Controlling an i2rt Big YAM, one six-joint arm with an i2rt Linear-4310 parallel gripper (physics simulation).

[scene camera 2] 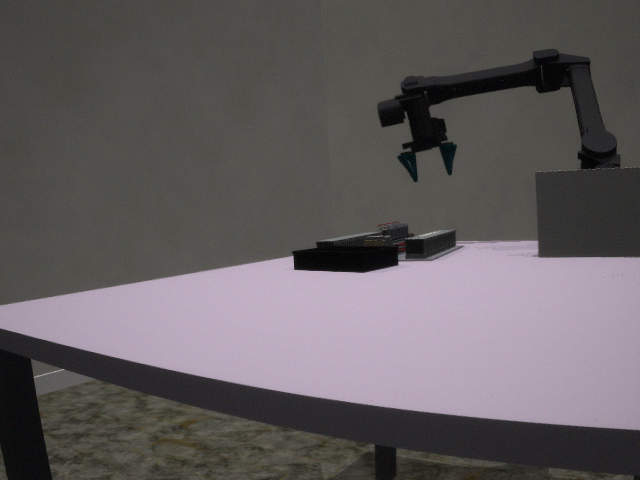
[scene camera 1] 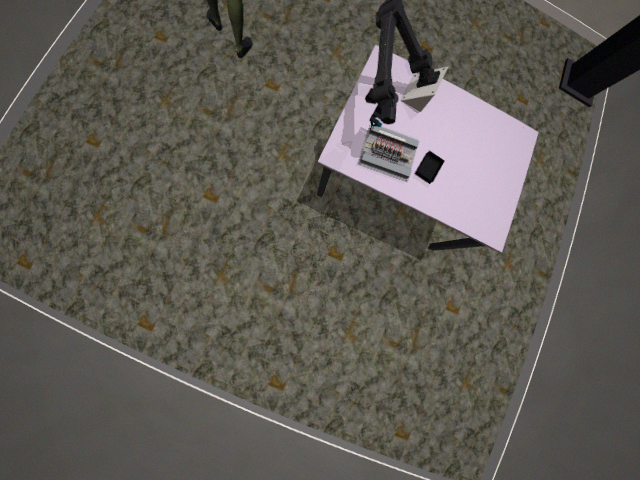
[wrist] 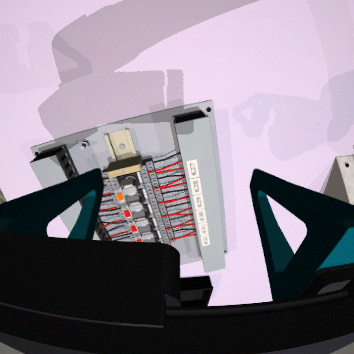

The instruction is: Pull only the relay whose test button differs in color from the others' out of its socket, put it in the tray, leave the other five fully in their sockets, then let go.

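Frame: origin at the arm's base, x left, y back, z up, level; metres.
Where they show: gripper, between the fingertips: [scene camera 2: 432, 178] [scene camera 1: 376, 118] [wrist: 176, 176]; arm's base, origin of its link: [scene camera 2: 605, 202] [scene camera 1: 428, 80].
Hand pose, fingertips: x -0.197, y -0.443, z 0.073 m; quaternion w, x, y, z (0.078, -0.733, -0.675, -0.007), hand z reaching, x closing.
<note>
Things, the pixels of their top centre, and the offset from my fingertips. "spot": a spot on its surface instead. Level surfaces: height alone.
- grey panel, centre of its top: [wrist: 145, 215] [scene camera 1: 389, 152] dy -0.047, dx +0.161, dz -0.162 m
- relay with the orange test button, centre of its top: [wrist: 125, 195] [scene camera 2: 402, 221] dy -0.057, dx +0.076, dz -0.103 m
- tan end block, centre of its top: [wrist: 123, 171] dy -0.059, dx +0.058, dz -0.132 m
- black tray, centre of its top: [scene camera 2: 345, 248] [wrist: 175, 303] [scene camera 1: 431, 166] dy -0.021, dx +0.422, dz -0.137 m
- label strip, a spot on its surface: [wrist: 199, 200] spot: dy +0.039, dx +0.120, dz -0.129 m
- pink table, height of its surface: dz -0.172 m
A row of relays [scene camera 1: 388, 148] [scene camera 2: 395, 229] sits on a rail on the grey panel [wrist: 155, 125]. In the wrist view the relay with the orange test button [wrist: 120, 197] is at the row's upper end, beside the tan end block [wrist: 125, 167]. The relays below it show red buttons [wrist: 127, 213]; the row's lower end is hidden behind the gripper body. My gripper [scene camera 1: 376, 122] [scene camera 2: 432, 177] [wrist: 176, 176] is open and empty, well above the table, near the panel's arm-side edge. The black tray [scene camera 2: 330, 260] [wrist: 207, 296] stands beside the panel; it also shows in the first scene view [scene camera 1: 423, 178].
Grey wire ducts [wrist: 200, 150] [scene camera 2: 431, 244] flank the relay row, with red and black wires between. A label strip [wrist: 199, 200] runs along one duct. The arm's pale mounting block [scene camera 1: 421, 98] [scene camera 2: 584, 214] stands on the pink table [scene camera 1: 475, 155] [scene camera 2: 310, 330]. A person's legs [scene camera 1: 236, 25] show off the table.
</note>
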